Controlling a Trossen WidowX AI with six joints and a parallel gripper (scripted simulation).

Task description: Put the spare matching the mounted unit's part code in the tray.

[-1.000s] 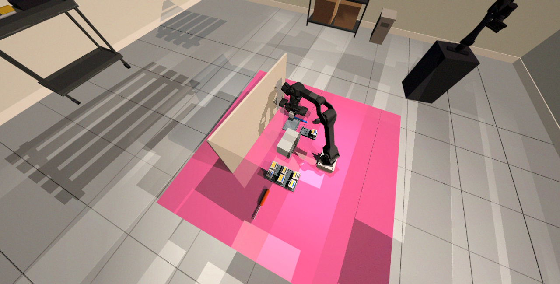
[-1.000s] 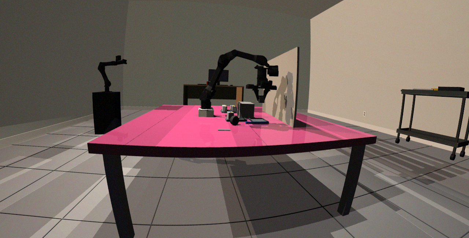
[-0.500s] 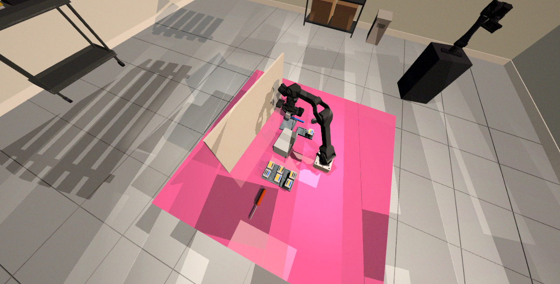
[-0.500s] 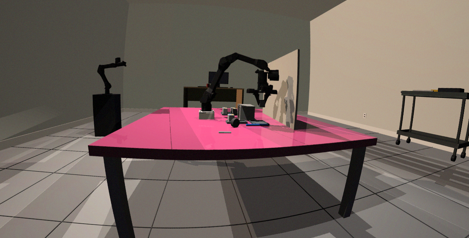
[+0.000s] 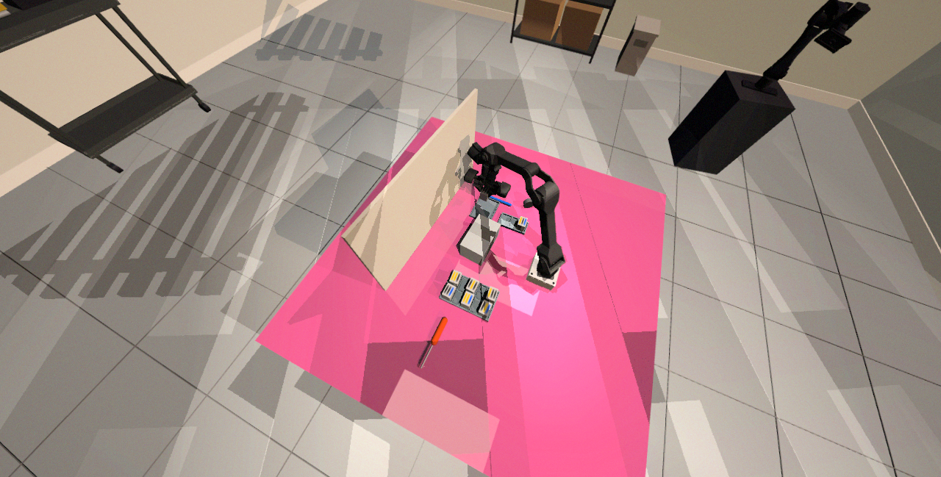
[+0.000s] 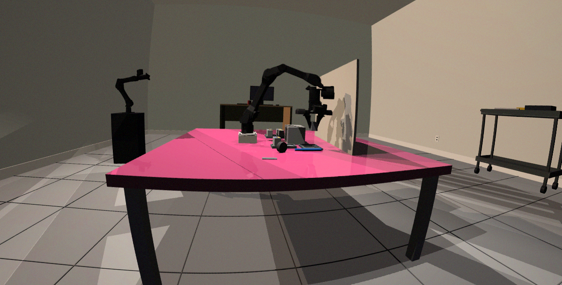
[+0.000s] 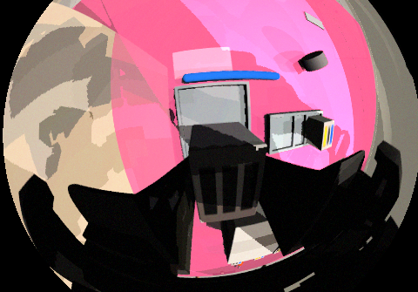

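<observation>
The grey tray is 100 mm below my gripper tip, 10 mm to the left of it and 10 mm behind it. The rest, counted from my gripper tip: black round object 200 mm behind, 80 mm below, 60 mm to the right; spare 20 mm above; grey box 200 mm to the left, 50 mm below, 20 mm behind.
</observation>
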